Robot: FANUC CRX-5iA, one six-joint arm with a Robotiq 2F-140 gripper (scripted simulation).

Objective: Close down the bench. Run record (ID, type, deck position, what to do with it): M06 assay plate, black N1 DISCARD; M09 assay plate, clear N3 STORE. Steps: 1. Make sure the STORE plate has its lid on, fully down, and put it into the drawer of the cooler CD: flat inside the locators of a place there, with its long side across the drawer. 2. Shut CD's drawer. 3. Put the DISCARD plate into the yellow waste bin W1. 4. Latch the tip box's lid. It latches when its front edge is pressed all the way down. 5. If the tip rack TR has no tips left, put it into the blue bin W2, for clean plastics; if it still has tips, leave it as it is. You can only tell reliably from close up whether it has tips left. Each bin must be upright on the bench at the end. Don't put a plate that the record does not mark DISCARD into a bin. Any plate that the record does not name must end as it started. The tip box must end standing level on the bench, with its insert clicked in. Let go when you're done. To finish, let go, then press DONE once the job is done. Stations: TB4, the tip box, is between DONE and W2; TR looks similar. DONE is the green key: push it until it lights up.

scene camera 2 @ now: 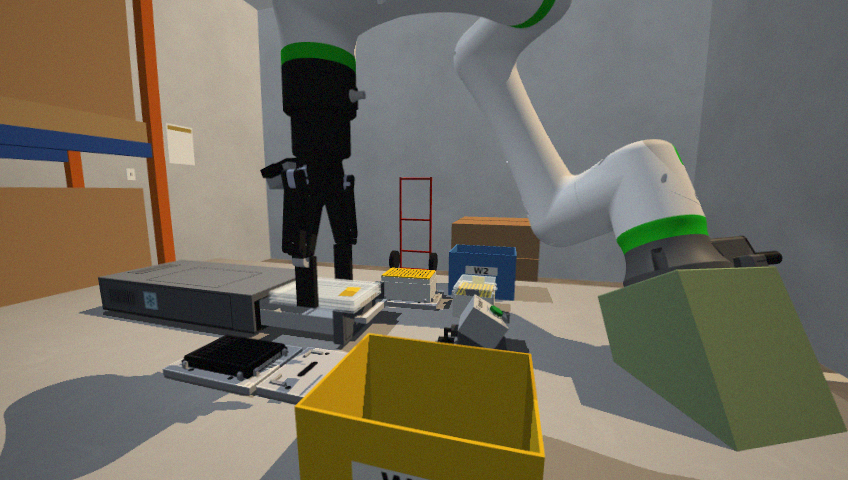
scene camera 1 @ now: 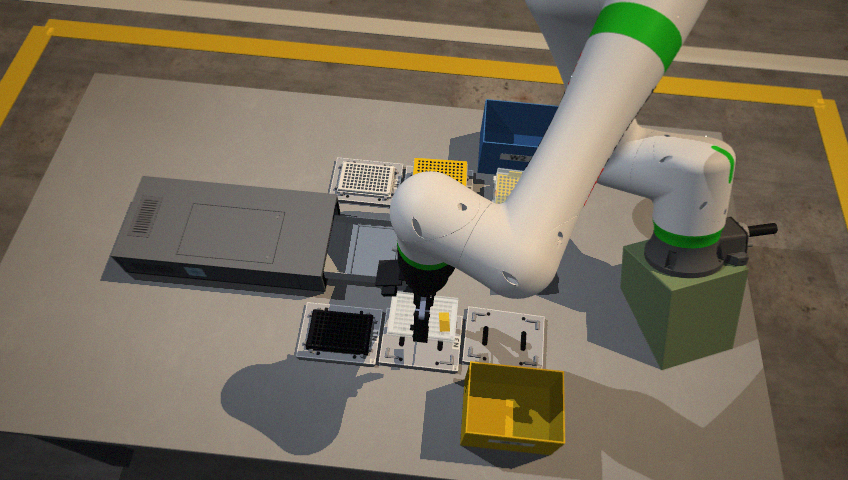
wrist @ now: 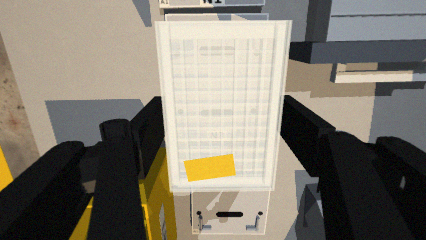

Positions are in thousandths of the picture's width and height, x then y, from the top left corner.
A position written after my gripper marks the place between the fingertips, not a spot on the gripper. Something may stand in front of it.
Labels:
my gripper: scene camera 2 386,616; scene camera 1 499,661; wrist 520,469
black assay plate: scene camera 2 271,739; scene camera 1 399,701; not seen in the wrist view (out of frame)

